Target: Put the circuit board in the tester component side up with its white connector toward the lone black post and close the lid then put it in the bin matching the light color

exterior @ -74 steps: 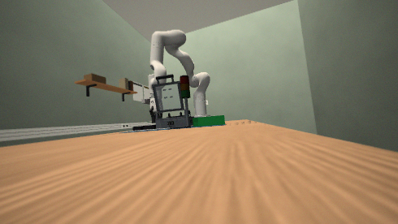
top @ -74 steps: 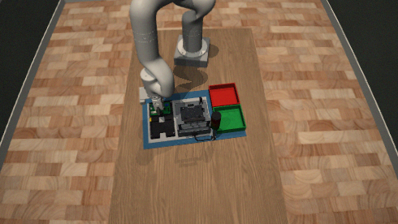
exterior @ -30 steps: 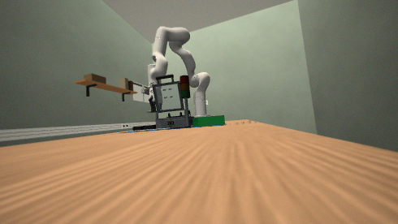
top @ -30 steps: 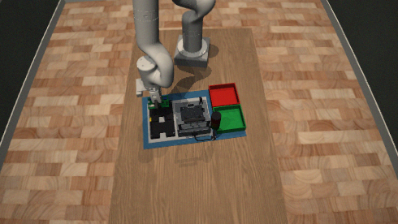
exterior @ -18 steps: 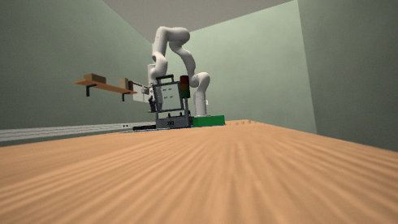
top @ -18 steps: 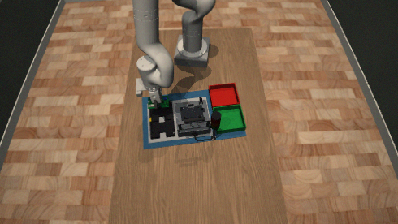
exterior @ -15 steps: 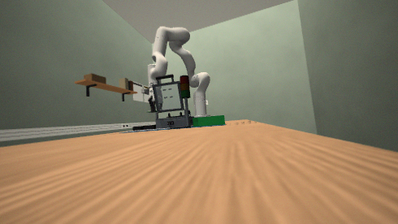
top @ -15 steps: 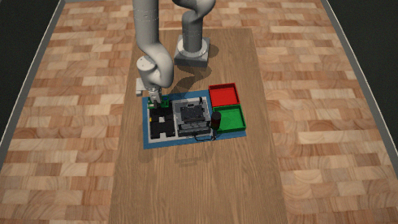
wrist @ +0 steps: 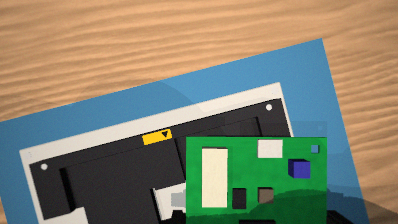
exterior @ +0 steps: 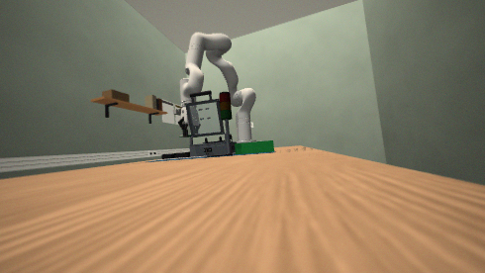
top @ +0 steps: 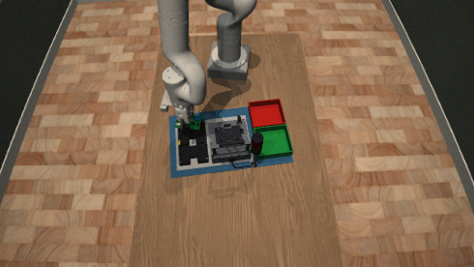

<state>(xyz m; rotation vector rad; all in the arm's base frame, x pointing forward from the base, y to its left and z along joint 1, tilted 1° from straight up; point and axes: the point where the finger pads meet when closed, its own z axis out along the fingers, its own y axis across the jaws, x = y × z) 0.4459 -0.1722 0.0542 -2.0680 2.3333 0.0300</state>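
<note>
My gripper is now right at the green circuit board. Also, from my hand: dark nest: 180 mm to the left, 50 mm below, 40 mm ahead; tester lid: 200 mm to the left, 160 mm ahead, 60 mm above; red bin: 360 mm to the left, 110 mm below, 100 mm behind.
</note>
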